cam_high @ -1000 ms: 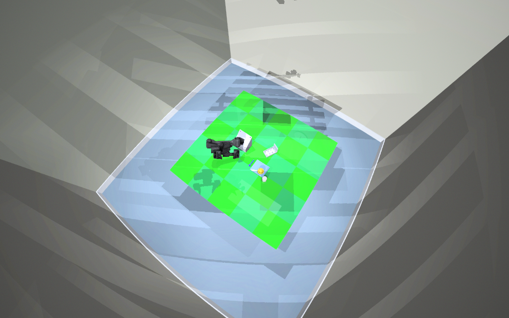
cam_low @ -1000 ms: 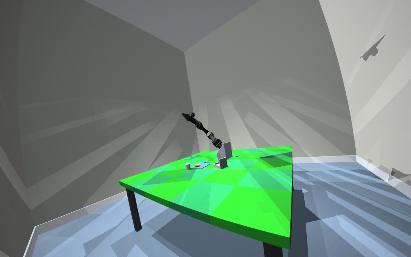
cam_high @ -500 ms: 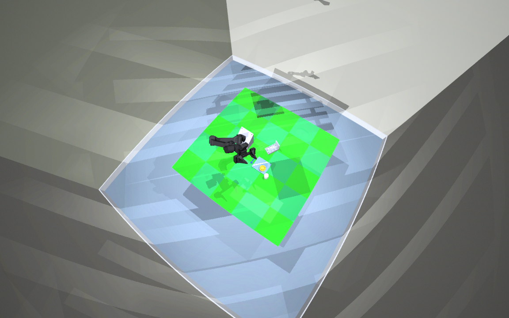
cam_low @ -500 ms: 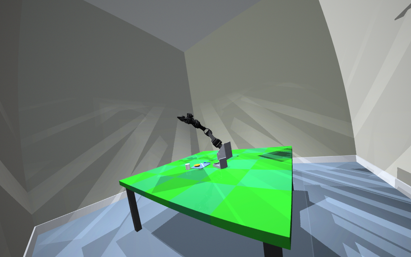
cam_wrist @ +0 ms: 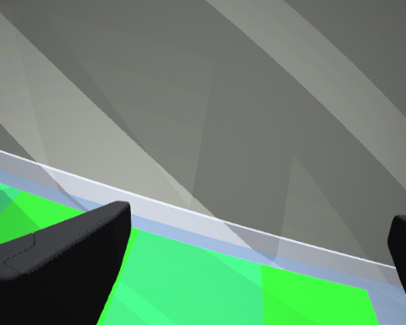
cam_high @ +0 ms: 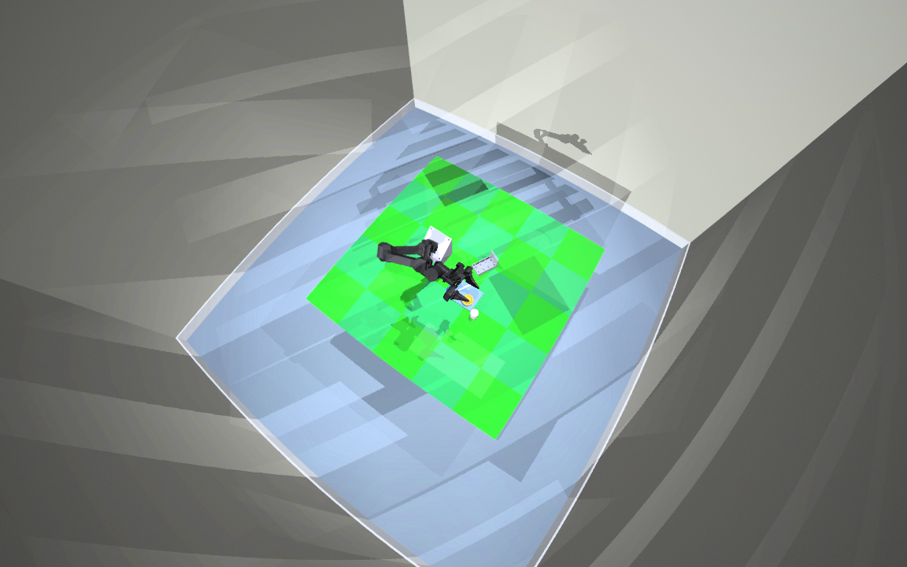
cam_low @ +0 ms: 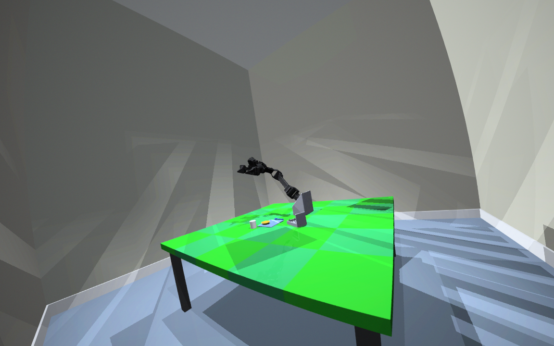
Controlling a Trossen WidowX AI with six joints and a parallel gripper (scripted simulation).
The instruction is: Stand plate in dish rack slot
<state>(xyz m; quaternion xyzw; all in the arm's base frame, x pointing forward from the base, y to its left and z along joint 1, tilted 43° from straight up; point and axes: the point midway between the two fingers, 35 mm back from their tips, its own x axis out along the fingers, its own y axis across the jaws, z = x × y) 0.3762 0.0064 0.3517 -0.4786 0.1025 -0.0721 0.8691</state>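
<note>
My gripper tip is 7 cm past the yellow plate, 9 cm to the right of it and 38 cm above it. The rest, counted from my gripper tip: blue mat 9 cm behind, 12 cm to the left, 39 cm below; then white cup 4 cm to the left, 37 cm below; then grey dish rack 9 cm behind, 32 cm to the left, 37 cm below.
</note>
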